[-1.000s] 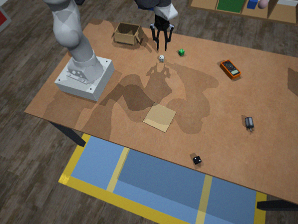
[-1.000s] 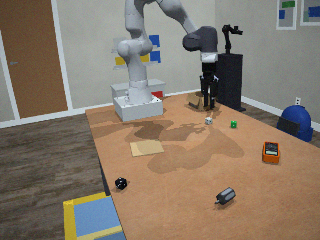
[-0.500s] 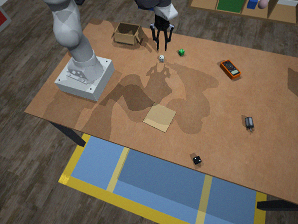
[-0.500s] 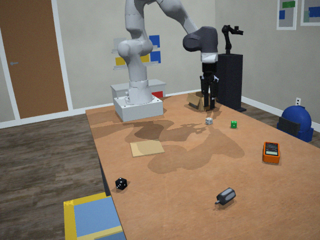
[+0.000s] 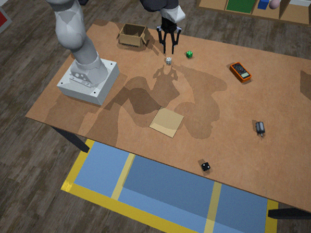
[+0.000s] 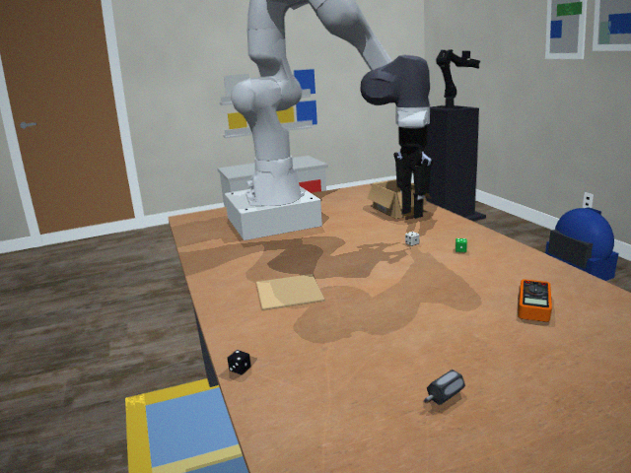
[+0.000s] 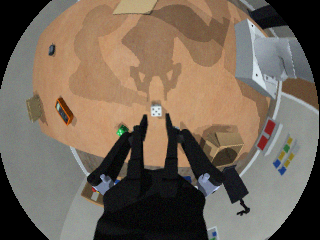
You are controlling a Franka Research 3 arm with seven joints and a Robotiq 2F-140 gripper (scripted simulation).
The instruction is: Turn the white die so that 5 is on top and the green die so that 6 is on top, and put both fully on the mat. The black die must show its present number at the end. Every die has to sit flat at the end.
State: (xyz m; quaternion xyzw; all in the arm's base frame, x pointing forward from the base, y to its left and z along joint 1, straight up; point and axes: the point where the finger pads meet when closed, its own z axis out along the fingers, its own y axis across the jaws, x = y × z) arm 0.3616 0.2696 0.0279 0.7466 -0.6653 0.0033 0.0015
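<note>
Now: the white die 10 cm below my hand. Also, from my hand: tan mat (41 cm to the right, 11 cm below, 10 cm ahead); green die (12 cm ahead, 10 cm below, 8 cm to the left); cardboard box (28 cm behind, 14 cm to the left, 7 cm below).
</note>
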